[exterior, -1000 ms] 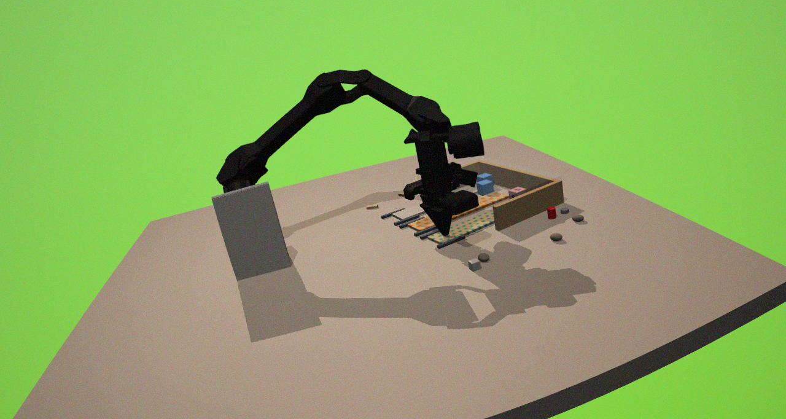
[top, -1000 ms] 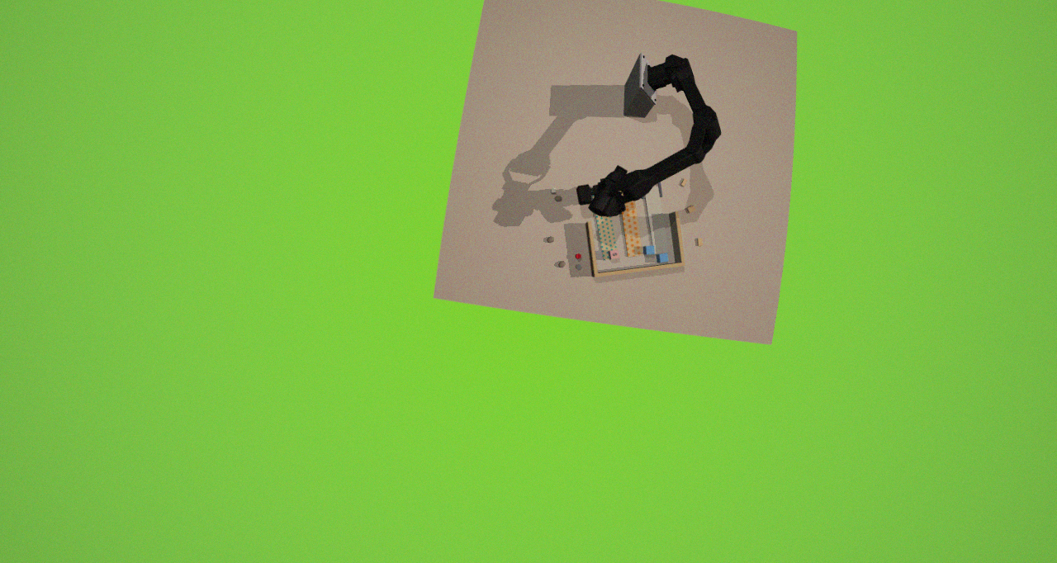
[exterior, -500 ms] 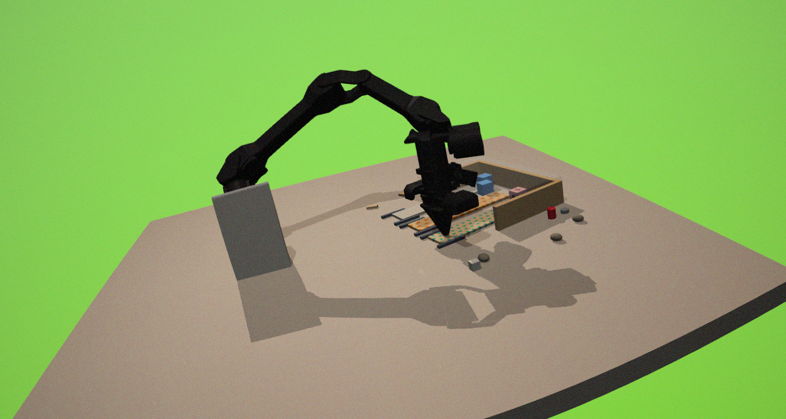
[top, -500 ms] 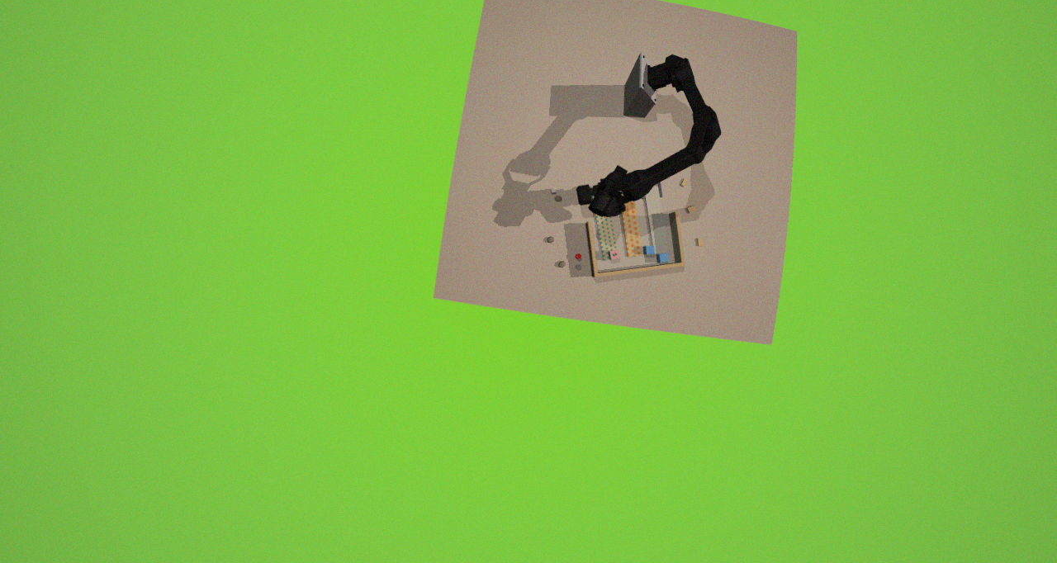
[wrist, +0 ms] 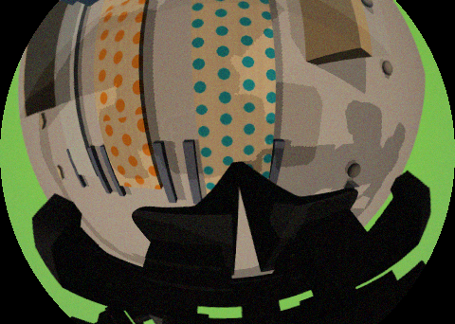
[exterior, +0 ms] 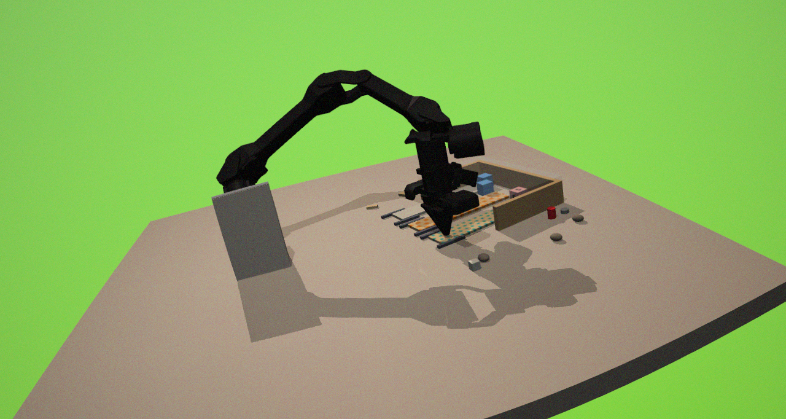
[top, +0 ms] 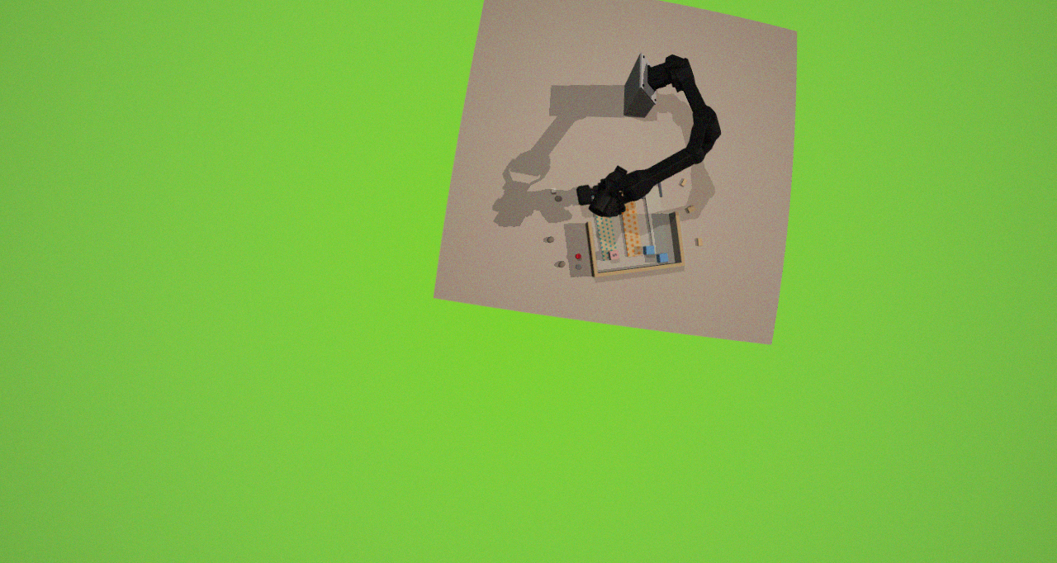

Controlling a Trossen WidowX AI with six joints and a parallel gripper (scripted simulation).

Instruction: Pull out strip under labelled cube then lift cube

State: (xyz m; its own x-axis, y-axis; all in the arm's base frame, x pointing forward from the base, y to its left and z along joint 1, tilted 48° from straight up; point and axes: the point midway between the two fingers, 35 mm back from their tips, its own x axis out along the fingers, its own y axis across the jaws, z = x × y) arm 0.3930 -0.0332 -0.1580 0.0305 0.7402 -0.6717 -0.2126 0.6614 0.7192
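Now: gripper tip 210 mm short of the labelled cube, 50 mm to the right of it and 20 mm below it. Round my gripper tip: red cylinder 220 mm ahead, 70 mm to the right, 10 mm above.
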